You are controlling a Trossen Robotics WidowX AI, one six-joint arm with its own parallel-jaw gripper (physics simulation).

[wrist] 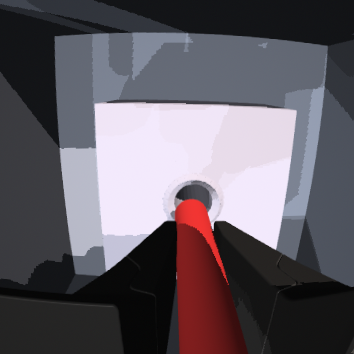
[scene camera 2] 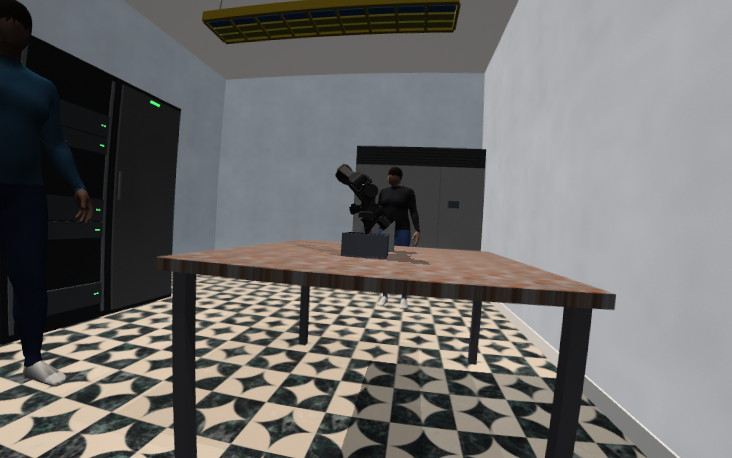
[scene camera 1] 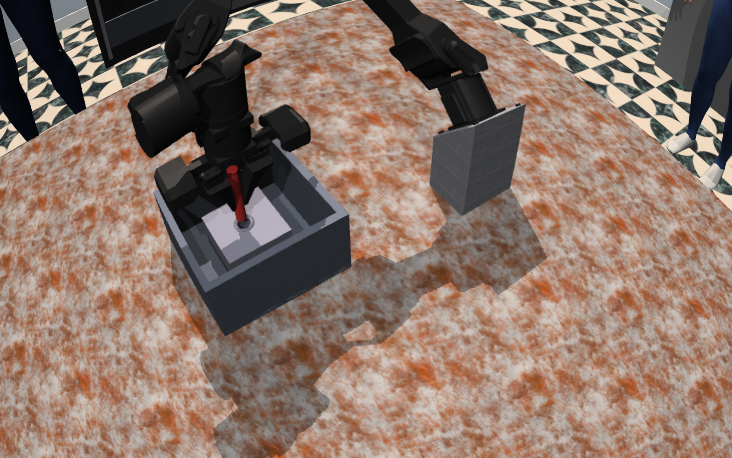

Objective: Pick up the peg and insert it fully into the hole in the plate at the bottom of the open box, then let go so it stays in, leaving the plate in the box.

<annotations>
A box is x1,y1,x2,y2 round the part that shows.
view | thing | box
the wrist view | my gripper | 0,220,353,353
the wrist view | dark grey box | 0,0,353,353
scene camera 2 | dark grey box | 341,232,388,258
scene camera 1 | my gripper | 154,100,310,211
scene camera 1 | dark grey box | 153,138,350,335
</annotations>
